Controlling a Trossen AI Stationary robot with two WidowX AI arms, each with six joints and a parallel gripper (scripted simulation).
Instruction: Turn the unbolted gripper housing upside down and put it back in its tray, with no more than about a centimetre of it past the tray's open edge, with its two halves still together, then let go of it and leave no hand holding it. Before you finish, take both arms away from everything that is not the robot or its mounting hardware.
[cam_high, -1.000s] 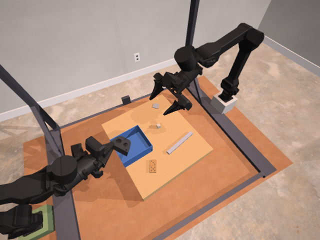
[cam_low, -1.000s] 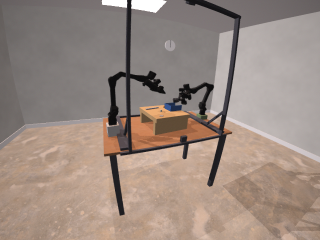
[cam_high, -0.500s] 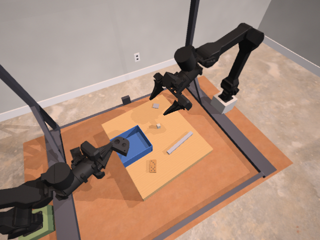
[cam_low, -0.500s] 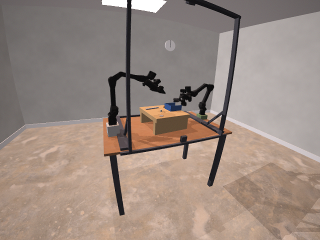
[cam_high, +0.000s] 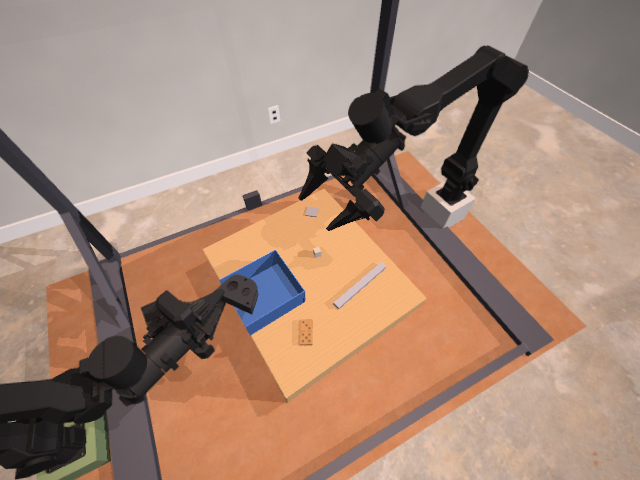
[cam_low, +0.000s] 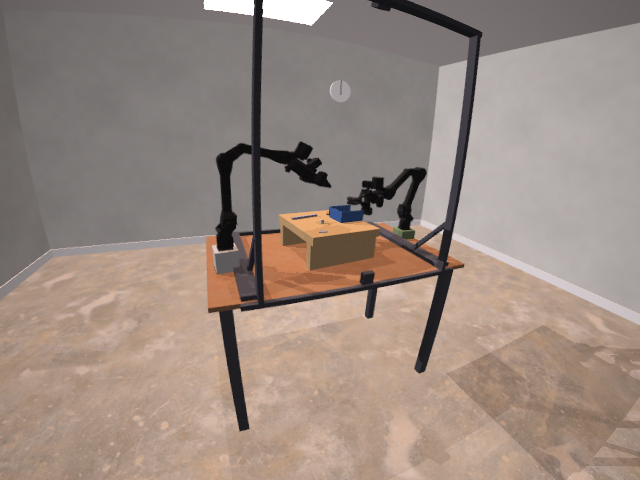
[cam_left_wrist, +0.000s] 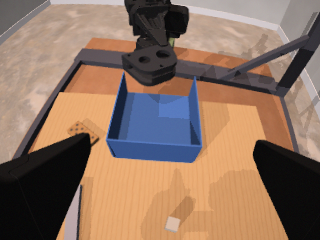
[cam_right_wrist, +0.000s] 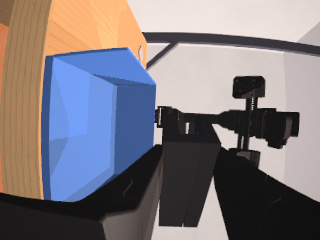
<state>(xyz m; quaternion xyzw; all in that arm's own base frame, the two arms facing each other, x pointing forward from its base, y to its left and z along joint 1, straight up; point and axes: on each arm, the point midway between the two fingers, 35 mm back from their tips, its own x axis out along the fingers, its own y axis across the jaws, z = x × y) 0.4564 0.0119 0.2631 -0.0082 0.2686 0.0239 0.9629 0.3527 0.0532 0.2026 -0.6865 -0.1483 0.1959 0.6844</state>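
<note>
Right now my right hand is 6 cm to the right of the gripper housing and 1 cm above it. Also, from my right hand: wooden platform (22 cm to the left, 16 cm below); blue tray (13 cm to the left, 8 cm below); small cube (3 cm behind, 26 cm to the left, 9 cm below).
</note>
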